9 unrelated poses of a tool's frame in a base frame.
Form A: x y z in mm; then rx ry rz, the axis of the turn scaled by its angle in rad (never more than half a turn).
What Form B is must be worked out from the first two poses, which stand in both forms.
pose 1, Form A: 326.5 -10.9 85.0 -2.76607 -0.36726 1.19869
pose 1, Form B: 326.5 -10.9 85.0 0.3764 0.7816 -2.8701
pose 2, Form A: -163.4 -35.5 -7.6 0.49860 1.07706 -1.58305
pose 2, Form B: -163.4 -35.5 -7.6 -2.0866 0.8968 -0.6484
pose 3, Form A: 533.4 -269.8 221.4 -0.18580 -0.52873 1.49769
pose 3, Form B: 533.4 -269.8 221.4 1.5856 -0.2204 -0.4616
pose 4, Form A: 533.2 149.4 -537.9 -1.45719 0.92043 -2.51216
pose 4, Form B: 533.2 149.4 -537.9 -2.5443 -0.8608 -0.9832
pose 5, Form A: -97.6 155.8 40.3 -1.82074 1.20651 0.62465
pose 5, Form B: -97.6 155.8 40.3 -0.8721 0.8763 -2.5208
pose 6, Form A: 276.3 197.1 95.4 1.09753 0.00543 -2.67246
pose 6, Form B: 276.3 197.1 95.4 -2.8177 0.7645 0.1271
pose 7, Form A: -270.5 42.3 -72.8 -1.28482 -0.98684 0.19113
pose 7, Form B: -270.5 42.3 -72.8 0.8058 -0.5305 -1.6240
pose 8, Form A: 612.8 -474.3 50.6 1.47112 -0.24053 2.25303
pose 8, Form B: 612.8 -474.3 50.6 2.4832 -1.1266 0.2123
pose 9, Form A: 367.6 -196.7 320.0 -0.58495 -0.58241 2.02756
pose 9, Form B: 367.6 -196.7 320.0 2.0648 0.1751 -0.6642
